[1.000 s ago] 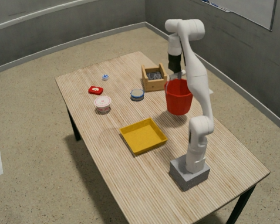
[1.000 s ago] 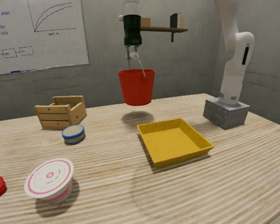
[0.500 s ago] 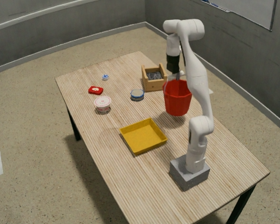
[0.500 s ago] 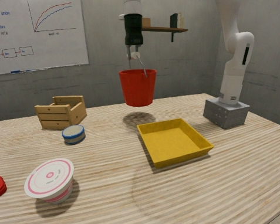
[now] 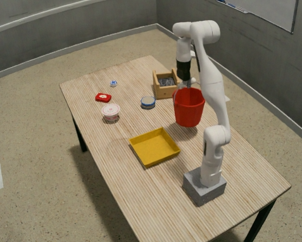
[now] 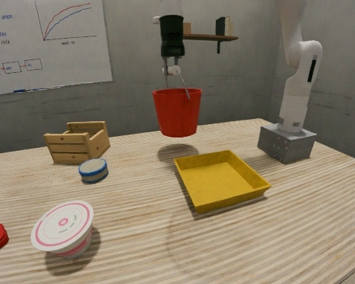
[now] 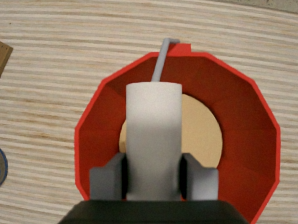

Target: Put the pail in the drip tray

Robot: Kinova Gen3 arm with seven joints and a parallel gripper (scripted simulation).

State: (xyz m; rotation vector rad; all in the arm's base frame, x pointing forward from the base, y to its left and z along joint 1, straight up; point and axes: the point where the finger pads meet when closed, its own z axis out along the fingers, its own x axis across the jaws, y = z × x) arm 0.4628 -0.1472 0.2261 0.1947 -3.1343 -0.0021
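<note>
The red pail is 10 mm behind my hand and 100 mm below it. Round my hand: yellow drip tray: 70 mm behind, 250 mm to the left, 310 mm below; blue-rimmed round tin: 320 mm ahead, 100 mm to the left, 310 mm below; pail handle: 10 mm behind, 30 mm below.
</note>
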